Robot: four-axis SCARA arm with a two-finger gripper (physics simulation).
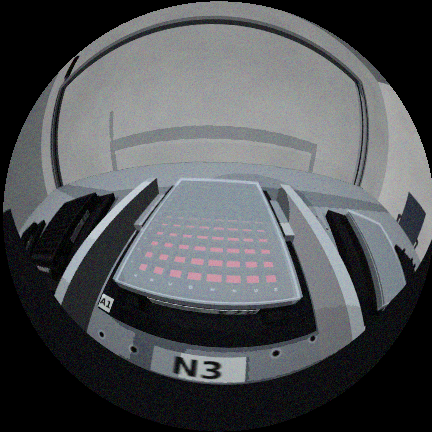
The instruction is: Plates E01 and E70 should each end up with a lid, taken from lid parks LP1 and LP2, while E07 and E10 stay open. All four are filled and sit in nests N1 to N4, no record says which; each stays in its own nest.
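Places are measured from the arm's base along level axes (x right, y down, z ahead), in millimetres.
Pixels of known places: gripper, fingertip midpoint: (pixel 216 189).
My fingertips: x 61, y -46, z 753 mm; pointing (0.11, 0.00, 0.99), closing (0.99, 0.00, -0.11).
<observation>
Behind a point stands the place of what it marks.
My gripper (pixel 216 189) @(x 61, y -46, z 753 mm) is shut on a clear lid (pixel 215 195) @(x 60, y -41, z 751 mm), with one finger pad at each long side. The lid is level and lies over a filled plate in nest N3 (pixel 115 340); pink wells show through it. Whether the lid rests fully on the plate or is slightly above it, I cannot tell. Part of the plate's front label (pixel 239 312) @(x 68, y -29, z 664 mm) shows under the lid's front edge, too covered and small to read. The nest's sign N3 (pixel 198 367) and a white A1 tag (pixel 105 303) @(x -4, y -25, z 660 mm) are in front.
At the left stands a dark plate (pixel 65 235) @(x -78, y -37, z 697 mm) with a small label, unreadable here. At the right is a pale, lid-like slab (pixel 382 255) @(x 206, y -41, z 659 mm) beside a black block. A dark blue panel (pixel 413 217) stands at the far right. A wall with a dark-framed panel (pixel 215 80) rises behind.
</observation>
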